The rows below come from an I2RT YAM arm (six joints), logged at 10 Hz.
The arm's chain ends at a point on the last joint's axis. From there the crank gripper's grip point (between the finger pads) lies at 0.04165 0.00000 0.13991 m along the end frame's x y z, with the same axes.
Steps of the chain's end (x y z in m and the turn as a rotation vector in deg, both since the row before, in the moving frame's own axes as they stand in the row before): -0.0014, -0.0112, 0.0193, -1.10, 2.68, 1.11; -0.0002, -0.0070, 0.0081, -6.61, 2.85, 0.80; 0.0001, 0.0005, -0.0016, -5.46, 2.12, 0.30; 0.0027, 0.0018, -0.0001, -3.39, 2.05, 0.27; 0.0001, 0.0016, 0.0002, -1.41, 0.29, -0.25; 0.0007, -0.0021, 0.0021, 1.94, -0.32, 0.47; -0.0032, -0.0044, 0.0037, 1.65, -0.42, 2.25
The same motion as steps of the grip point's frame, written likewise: 0.0051, -0.0077, 0.0172, -1.10, 2.68, 1.11; 0.0066, 0.0096, 0.0049, -6.61, 2.85, 0.80; 0.0052, 0.0140, -0.0039, -5.46, 2.12, 0.30; 0.0077, 0.0102, -0.0019, -3.39, 2.05, 0.27; 0.0008, 0.0049, -0.0001, -1.41, 0.29, -0.25; -0.0001, -0.0065, 0.0023, 1.94, -0.32, 0.47; -0.0042, -0.0068, 0.0040, 1.65, -0.42, 2.25
